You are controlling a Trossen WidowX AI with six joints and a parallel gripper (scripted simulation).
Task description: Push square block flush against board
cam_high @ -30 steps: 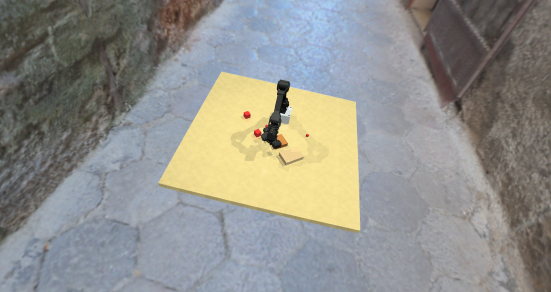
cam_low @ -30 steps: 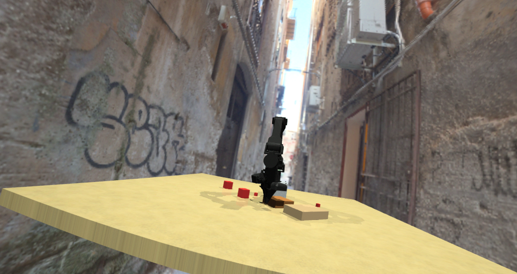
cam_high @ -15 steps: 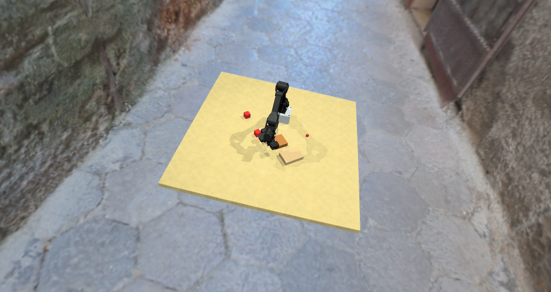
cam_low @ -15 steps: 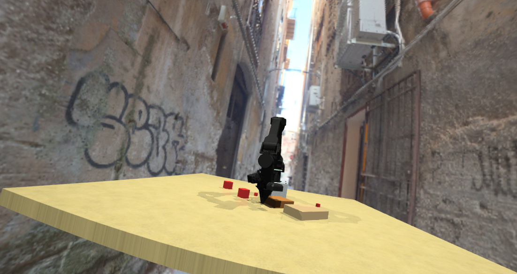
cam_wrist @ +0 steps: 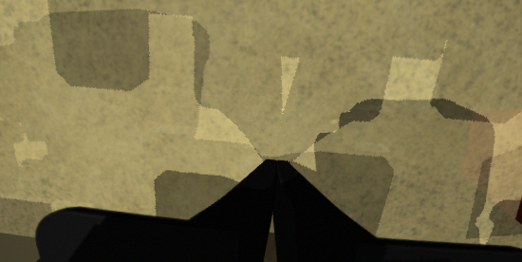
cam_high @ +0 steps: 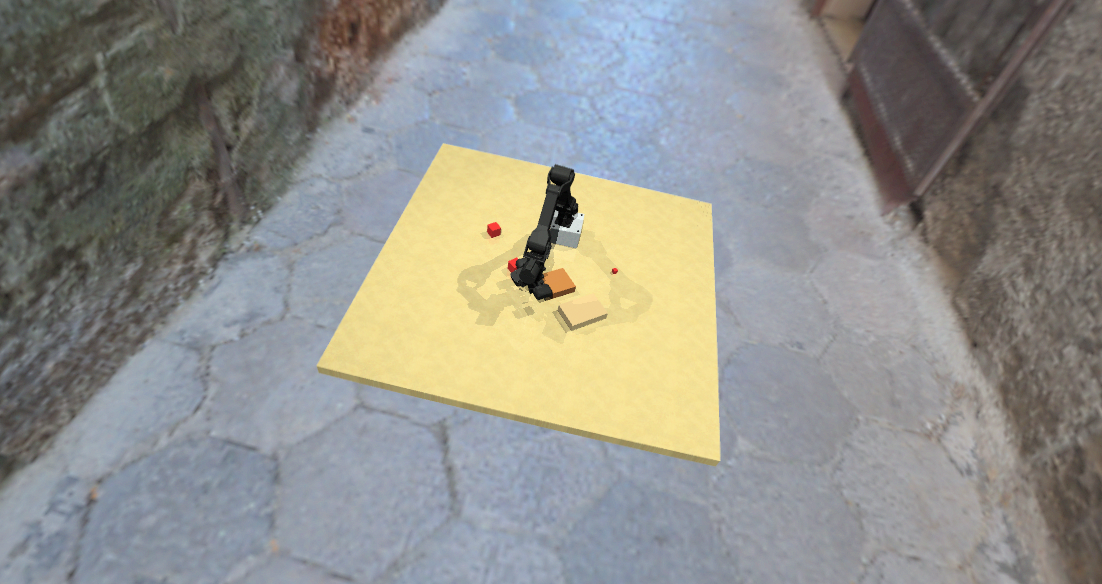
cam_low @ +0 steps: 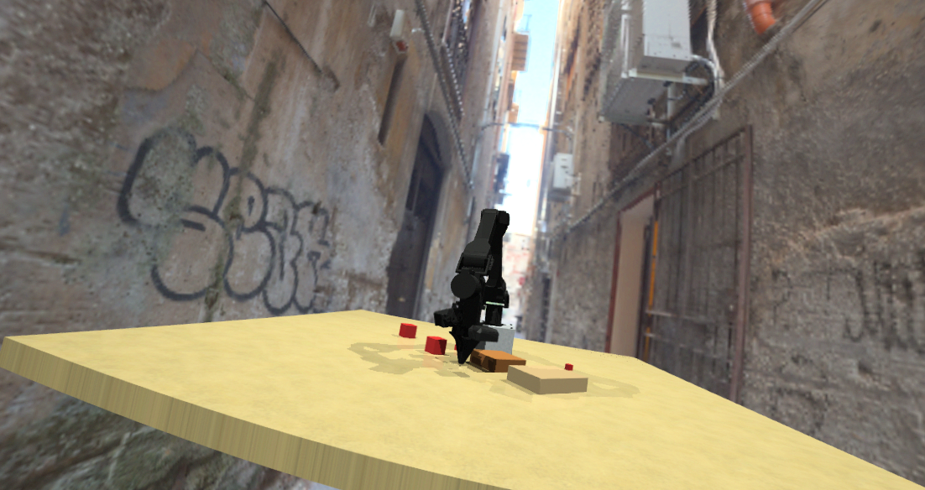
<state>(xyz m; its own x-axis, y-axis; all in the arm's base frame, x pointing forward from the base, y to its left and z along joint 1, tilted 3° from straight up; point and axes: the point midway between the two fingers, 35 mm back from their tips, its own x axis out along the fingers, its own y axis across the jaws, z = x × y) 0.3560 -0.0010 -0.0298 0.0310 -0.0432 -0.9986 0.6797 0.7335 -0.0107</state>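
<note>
Right now the square block is 80 mm behind my gripper tip, 70 mm to the left of it and 10 mm above it. From my gripper tip the other things lie so: pale tan board: 200 mm to the left, 10 mm ahead, 10 mm above.
</note>
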